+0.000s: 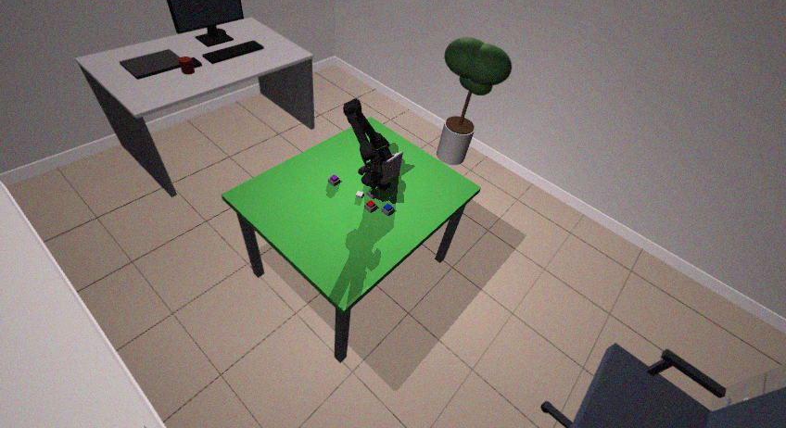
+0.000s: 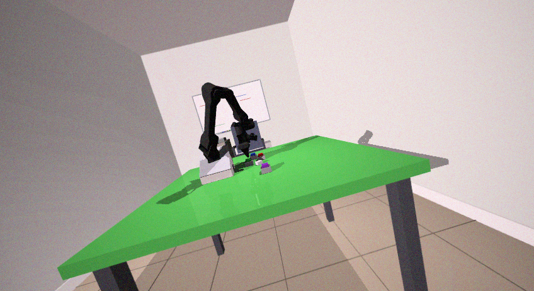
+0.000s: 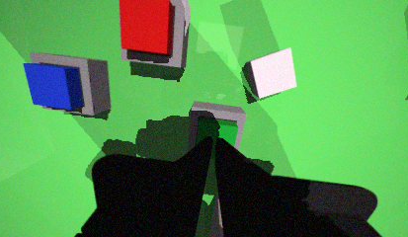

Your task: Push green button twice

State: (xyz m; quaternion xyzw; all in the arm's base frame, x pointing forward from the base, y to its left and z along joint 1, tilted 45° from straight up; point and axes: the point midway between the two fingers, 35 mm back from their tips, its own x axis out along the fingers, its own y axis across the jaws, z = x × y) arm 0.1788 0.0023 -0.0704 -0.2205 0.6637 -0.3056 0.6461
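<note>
My gripper tip is now 2 cm above the green button. Also, from my gripper tip: small grey block: 5 cm ahead, 5 cm to the right, 4 cm below; red button: 8 cm ahead, 5 cm to the left, 2 cm below; blue button: 3 cm ahead, 13 cm to the left, 2 cm below.
</note>
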